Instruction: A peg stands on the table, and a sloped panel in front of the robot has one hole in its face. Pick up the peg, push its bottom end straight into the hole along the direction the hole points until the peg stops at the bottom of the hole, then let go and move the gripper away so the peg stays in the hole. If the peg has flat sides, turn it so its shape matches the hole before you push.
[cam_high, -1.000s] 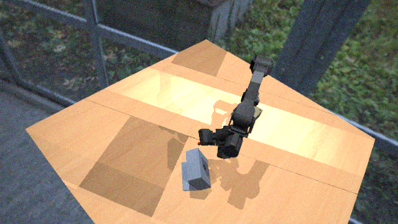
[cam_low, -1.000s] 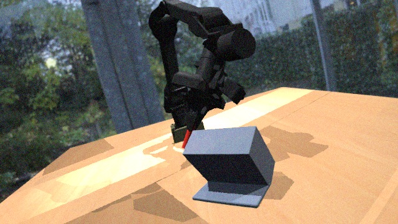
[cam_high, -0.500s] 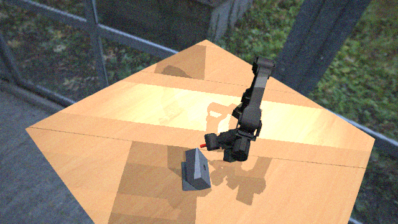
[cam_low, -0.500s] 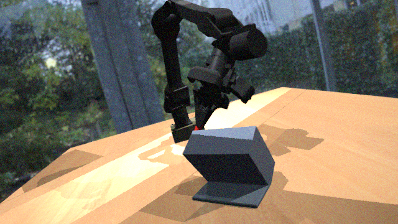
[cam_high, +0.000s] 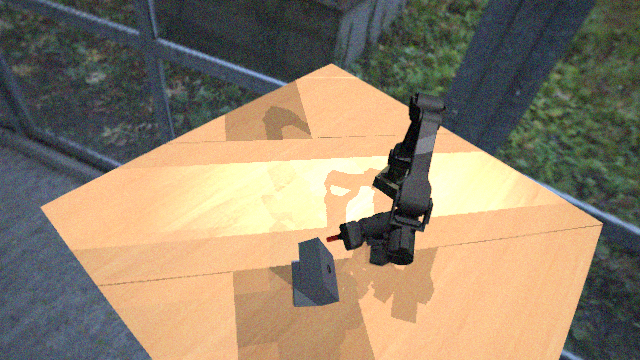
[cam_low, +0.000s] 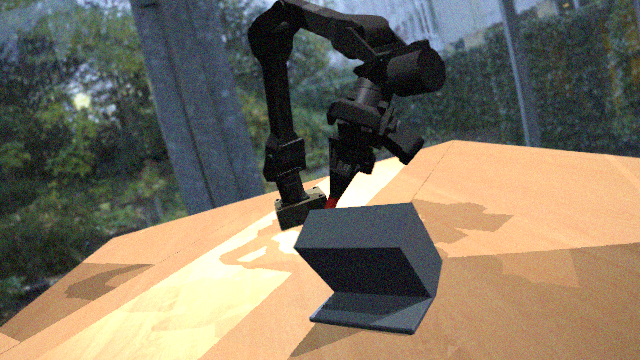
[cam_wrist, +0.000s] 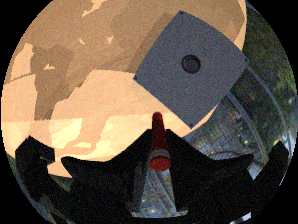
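The grey sloped panel block is 9 cm ahead of my gripper tip, 6 cm below it and 1 cm to the left of it. Also, from my gripper tip: red peg 1 cm to the left, 1 cm above.
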